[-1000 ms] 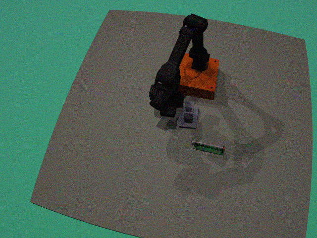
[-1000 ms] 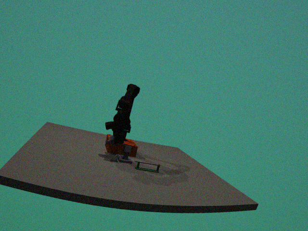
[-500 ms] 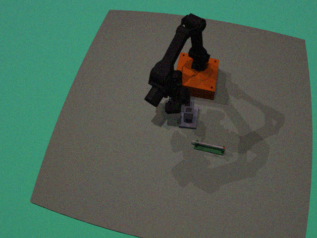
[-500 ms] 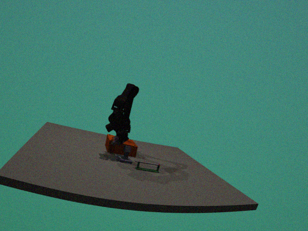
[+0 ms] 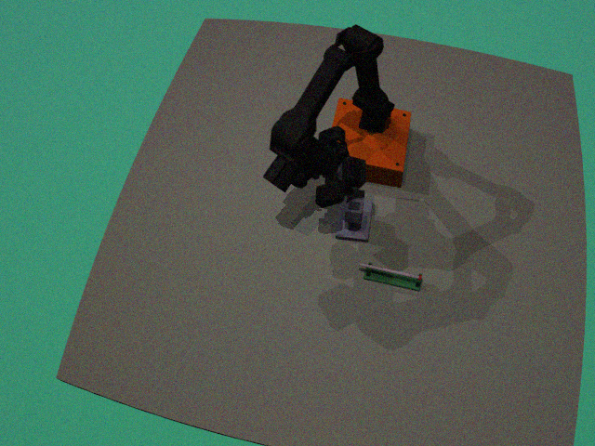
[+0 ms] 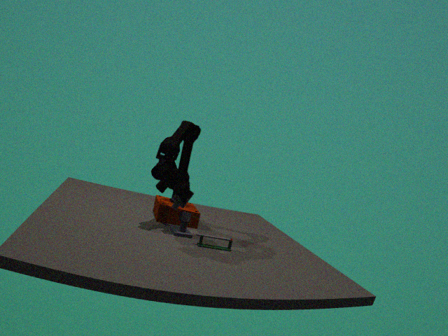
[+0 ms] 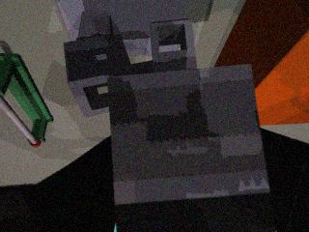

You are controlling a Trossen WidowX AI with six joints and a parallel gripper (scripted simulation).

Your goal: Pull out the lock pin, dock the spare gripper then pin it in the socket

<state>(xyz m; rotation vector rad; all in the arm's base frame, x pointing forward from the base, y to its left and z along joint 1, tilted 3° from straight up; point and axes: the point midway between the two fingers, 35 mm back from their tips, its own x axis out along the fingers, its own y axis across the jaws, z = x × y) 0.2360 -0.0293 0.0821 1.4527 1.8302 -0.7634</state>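
Right now the green rack is 16 cm ahead of my gripper tip, 14 cm to the left of it and 11 cm below it. Also, from my gripper tip: spare gripper 1 cm to the right, 1 cm above; then grey mount 9 cm below, 3 cm ahead, 2 cm to the left.
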